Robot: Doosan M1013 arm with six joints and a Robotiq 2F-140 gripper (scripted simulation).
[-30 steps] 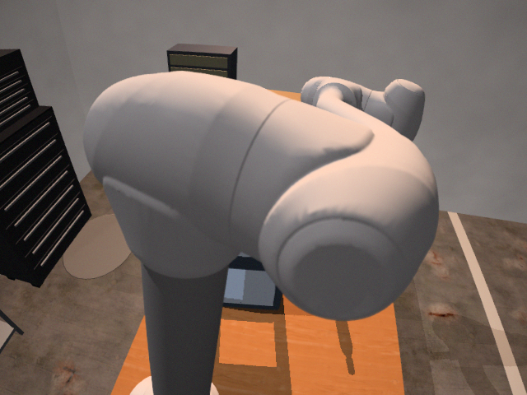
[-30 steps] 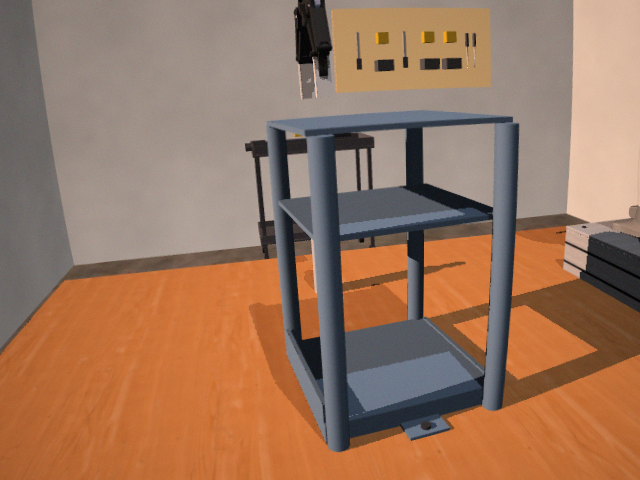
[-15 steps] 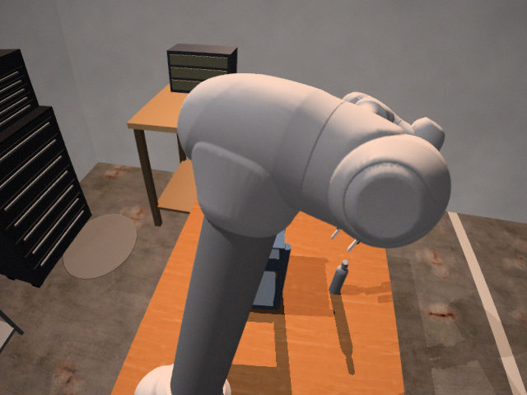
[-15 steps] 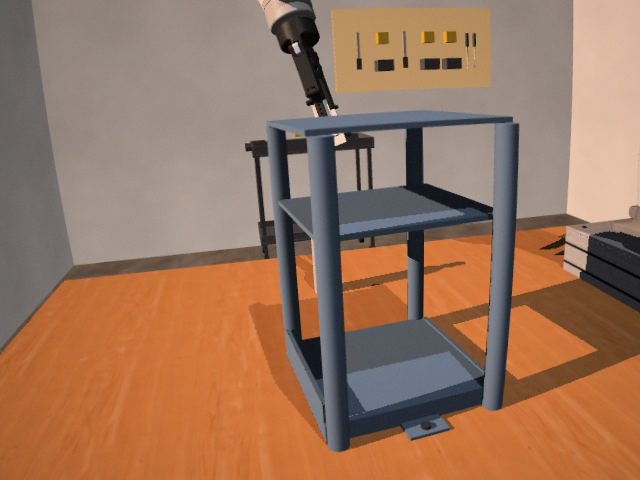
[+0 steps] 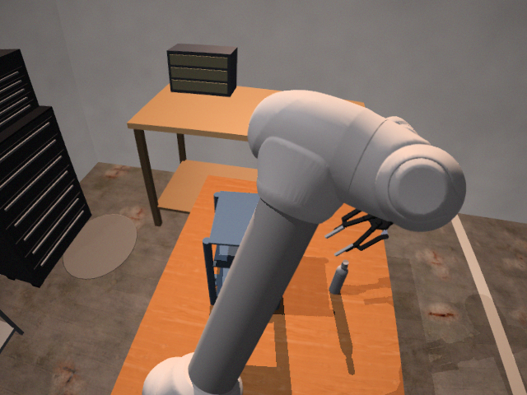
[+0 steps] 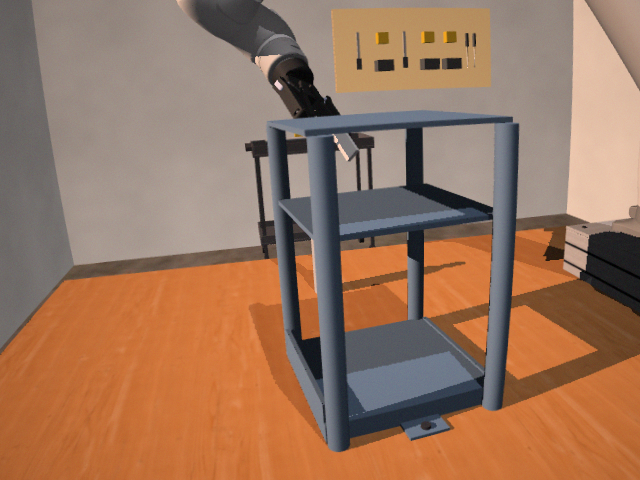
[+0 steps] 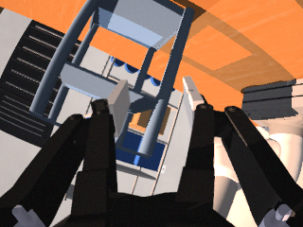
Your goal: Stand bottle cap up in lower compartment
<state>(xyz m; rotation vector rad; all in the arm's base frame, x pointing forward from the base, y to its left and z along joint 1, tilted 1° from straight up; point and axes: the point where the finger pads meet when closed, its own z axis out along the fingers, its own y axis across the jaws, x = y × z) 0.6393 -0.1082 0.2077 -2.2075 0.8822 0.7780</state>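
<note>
Right now the grey bottle is 20 mm ahead of my hand, 50 mm to the right of it and 180 mm below it. Round my hand: shelving unit 20 mm behind, 280 mm to the left, 120 mm below.
</note>
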